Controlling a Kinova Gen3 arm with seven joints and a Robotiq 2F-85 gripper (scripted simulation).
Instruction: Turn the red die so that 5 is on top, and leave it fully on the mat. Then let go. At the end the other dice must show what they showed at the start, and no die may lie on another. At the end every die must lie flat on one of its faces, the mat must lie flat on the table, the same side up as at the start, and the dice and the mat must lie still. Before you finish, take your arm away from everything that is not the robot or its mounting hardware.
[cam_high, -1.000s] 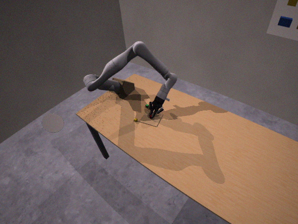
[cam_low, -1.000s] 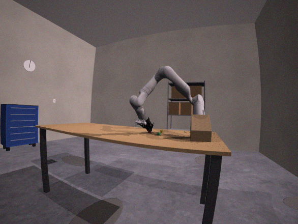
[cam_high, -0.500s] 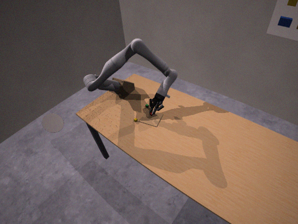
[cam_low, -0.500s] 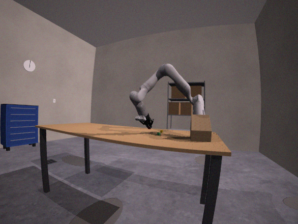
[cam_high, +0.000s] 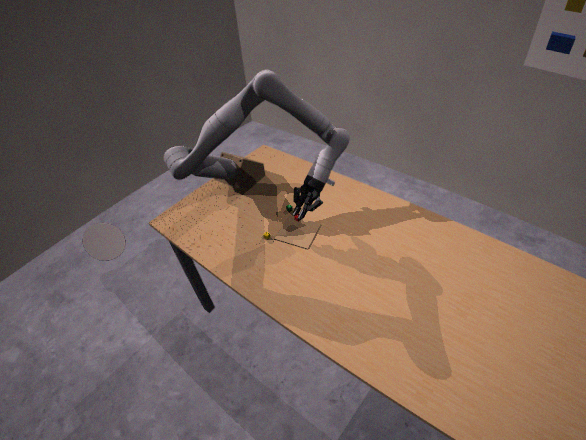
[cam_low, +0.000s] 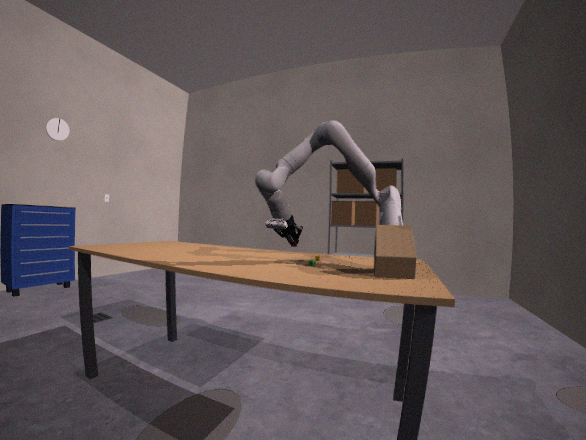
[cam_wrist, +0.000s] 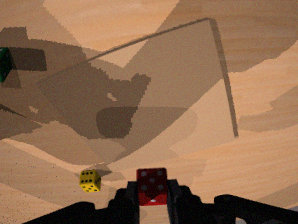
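Now: hand 1 cm to the left of the red die and 2 cm above it. From my hand the other things lie so: tan mat: 1 cm to the right, 9 cm below; yellow die: 7 cm behind, 11 cm to the right, 8 cm below; green die: 11 cm behind, 6 cm to the left, 8 cm below.
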